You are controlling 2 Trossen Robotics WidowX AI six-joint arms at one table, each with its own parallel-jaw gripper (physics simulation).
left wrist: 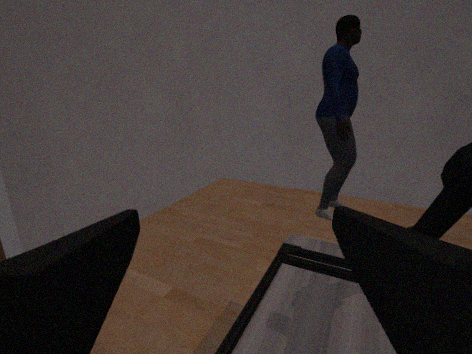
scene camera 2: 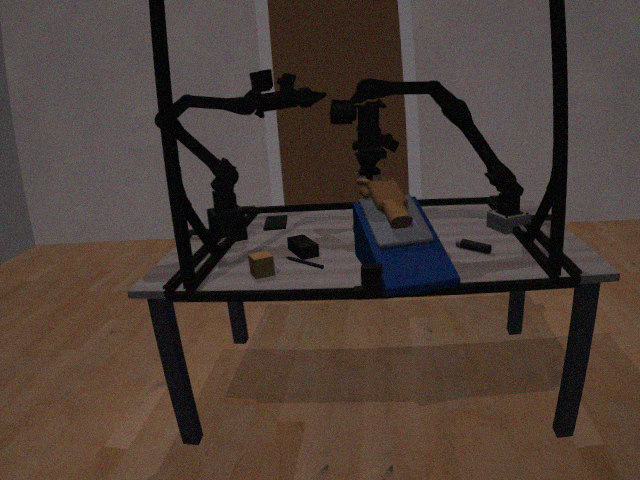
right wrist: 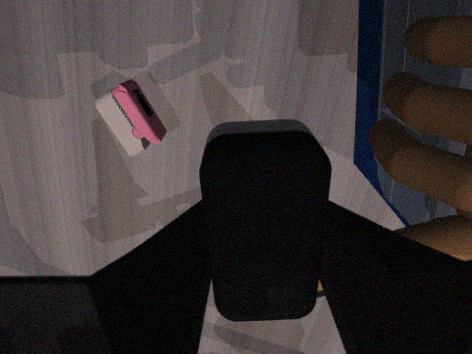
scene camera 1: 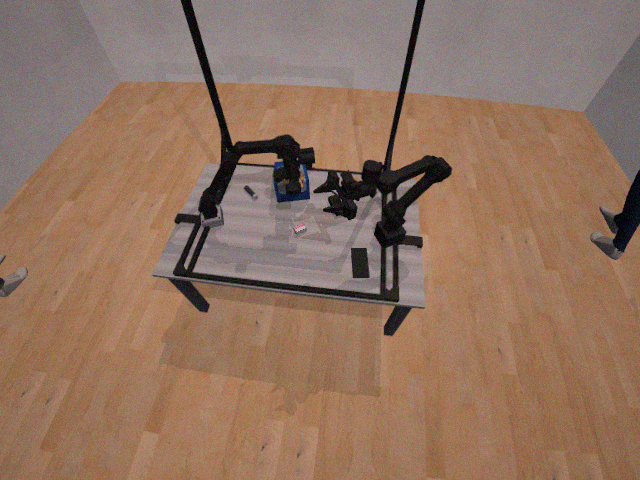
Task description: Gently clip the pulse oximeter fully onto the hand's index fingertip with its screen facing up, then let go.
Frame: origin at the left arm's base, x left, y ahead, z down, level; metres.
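Seen in the pictures: left gripper, fingertip midpoint: [left wrist: 237, 218] [scene camera 2: 320, 94] [scene camera 1: 318, 200]; right gripper, fingertip midpoint: [right wrist: 259, 208]; left arm's base at its link origin: [scene camera 2: 225, 209] [scene camera 1: 391, 227]; right arm's base at its link origin: [scene camera 2: 508, 212] [scene camera 1: 210, 213].
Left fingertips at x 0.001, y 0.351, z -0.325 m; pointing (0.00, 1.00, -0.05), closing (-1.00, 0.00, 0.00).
Pixels of each thing's top centre, then the offset from my left fingertips to it.
- pulse oximeter at its top centre: [right wrist: 267, 260] [scene camera 2: 369, 168] dy +0.001, dx -0.299, dz +0.208 m
- pink-and-white device at its top centre: [right wrist: 126, 123] [scene camera 1: 300, 227] dy +0.021, dx -0.200, dz +0.388 m
- dark cylinder at its top centre: [scene camera 2: 473, 240] [scene camera 1: 250, 190] dy +0.184, dx -0.530, dz +0.392 m
- black box at its top centre: [scene camera 2: 302, 240] [scene camera 1: 337, 202] dy -0.203, dx -0.273, dz +0.385 m
- pen at its top centre: [scene camera 2: 303, 260] dy -0.234, dx -0.352, dz +0.410 m
- brown cube at its top centre: [scene camera 2: 260, 255] dy -0.349, dx -0.367, dz +0.370 m
- dark flat slab at its top centre: [scene camera 2: 275, 221] [scene camera 1: 360, 262] dy -0.169, dx +0.067, dz +0.412 m
My right gripper [right wrist: 259, 208] [scene camera 2: 369, 173] is shut on a dark rounded block, taken to be the pulse oximeter [right wrist: 265, 165]; no screen can be made out on its dark face. The gripper points down over the finger end of the tan hand [scene camera 2: 390, 195] [right wrist: 430, 112], which rests on a blue wedge [scene camera 2: 418, 271] [scene camera 1: 293, 196]. A small tan patch shows beside the block in the right wrist view; the arm and block hide the index fingertip, so contact cannot be told. My left gripper [left wrist: 237, 218] [scene camera 1: 319, 200] is open and empty, raised above the table.
A pink-and-white device [right wrist: 140, 112] [scene camera 1: 299, 228] lies near the table's middle. A dark cylinder [scene camera 1: 250, 192] [scene camera 2: 474, 245], black box [scene camera 2: 303, 246], pen [scene camera 2: 305, 261], brown cube [scene camera 2: 261, 264] and dark flat slab [scene camera 1: 359, 262] [scene camera 2: 275, 222] lie around. A black frame [scene camera 1: 289, 287] edges the table.
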